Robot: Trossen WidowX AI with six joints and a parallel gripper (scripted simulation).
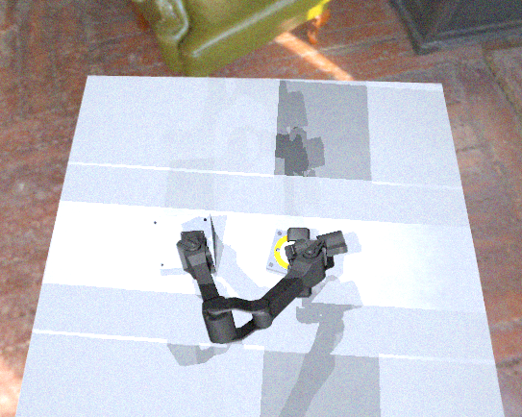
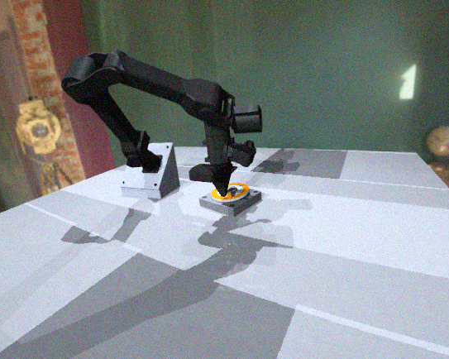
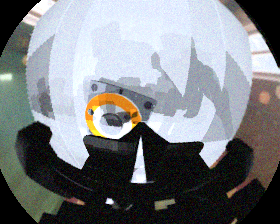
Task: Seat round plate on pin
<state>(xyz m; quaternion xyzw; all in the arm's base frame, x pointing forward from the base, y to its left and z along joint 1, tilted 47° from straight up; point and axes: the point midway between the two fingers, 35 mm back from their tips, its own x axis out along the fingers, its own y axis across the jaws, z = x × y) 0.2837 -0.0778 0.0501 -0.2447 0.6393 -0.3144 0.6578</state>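
My gripper tip is now 5 cm to the right of the square grey base and 2 cm above it.
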